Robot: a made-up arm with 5 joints.
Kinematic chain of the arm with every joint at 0, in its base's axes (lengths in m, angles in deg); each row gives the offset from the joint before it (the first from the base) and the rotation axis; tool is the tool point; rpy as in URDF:
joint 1: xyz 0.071 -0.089 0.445 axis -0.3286 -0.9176 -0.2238
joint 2: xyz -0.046 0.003 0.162 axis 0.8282 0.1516 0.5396
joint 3: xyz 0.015 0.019 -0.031 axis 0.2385 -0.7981 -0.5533
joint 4: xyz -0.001 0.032 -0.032 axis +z
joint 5: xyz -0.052 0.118 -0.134 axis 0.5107 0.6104 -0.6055
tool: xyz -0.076 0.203 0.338 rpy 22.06 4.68 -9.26
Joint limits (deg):
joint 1: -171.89..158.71
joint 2: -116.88..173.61
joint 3: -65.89..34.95
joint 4: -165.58..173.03
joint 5: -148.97..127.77
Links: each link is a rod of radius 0.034 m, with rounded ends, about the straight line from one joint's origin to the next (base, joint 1, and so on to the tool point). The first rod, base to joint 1, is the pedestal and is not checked.
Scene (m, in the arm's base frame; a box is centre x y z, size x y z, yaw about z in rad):
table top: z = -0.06
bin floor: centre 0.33 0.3 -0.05 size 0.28 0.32 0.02 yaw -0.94
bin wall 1: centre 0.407 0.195 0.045 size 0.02 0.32 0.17 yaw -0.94
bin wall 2: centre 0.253 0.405 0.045 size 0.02 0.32 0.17 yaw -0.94
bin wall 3: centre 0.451 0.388 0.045 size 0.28 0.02 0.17 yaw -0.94
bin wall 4: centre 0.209 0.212 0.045 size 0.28 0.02 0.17 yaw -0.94
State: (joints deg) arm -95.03 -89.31 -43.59 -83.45 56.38
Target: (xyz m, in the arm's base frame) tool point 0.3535 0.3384 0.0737
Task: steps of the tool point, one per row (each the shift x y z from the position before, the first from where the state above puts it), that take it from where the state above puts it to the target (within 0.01 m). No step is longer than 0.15 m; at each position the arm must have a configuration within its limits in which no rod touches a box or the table.
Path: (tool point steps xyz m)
1: -0.0577 0.0560 -0.0682
2: -0.0623 0.0731 -0.0295
3: -0.0482 0.0787 0.0070
4: -0.0206 0.0736 0.0307
5: 0.0116 0.0608 0.0353
6: 0.0385 0.0441 0.0206
7: 0.0518 0.0273 -0.0083
8: 0.0469 0.0127 -0.0432
9: 0.0245 0.0016 -0.0739
10: -0.0113 -0.0062 -0.0933

